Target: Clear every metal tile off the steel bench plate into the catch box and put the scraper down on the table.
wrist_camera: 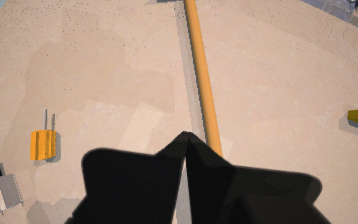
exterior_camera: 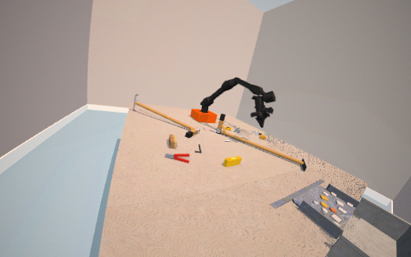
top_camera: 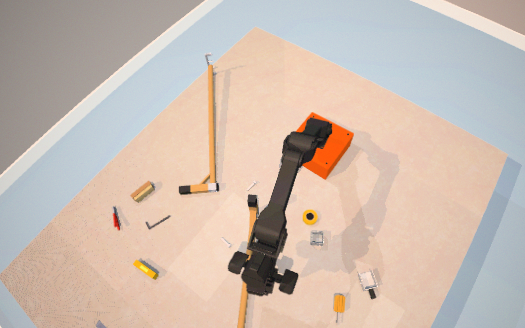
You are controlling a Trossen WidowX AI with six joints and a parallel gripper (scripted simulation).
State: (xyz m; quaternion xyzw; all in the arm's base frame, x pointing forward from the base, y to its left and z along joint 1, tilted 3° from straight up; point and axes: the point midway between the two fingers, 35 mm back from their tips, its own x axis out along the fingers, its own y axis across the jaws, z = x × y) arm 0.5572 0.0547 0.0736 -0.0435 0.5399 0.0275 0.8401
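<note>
The long scraper lies 70 mm below my gripper tip, 50 mm to the right of it and 30 mm ahead of it. Round my gripper tip: orange screwdriver (240 mm to the left, 120 mm below, 70 mm behind); metal box (240 mm behind, 120 mm below, 90 mm to the left); yellow tape roll (310 mm behind, 120 mm below, 30 mm to the left).
</note>
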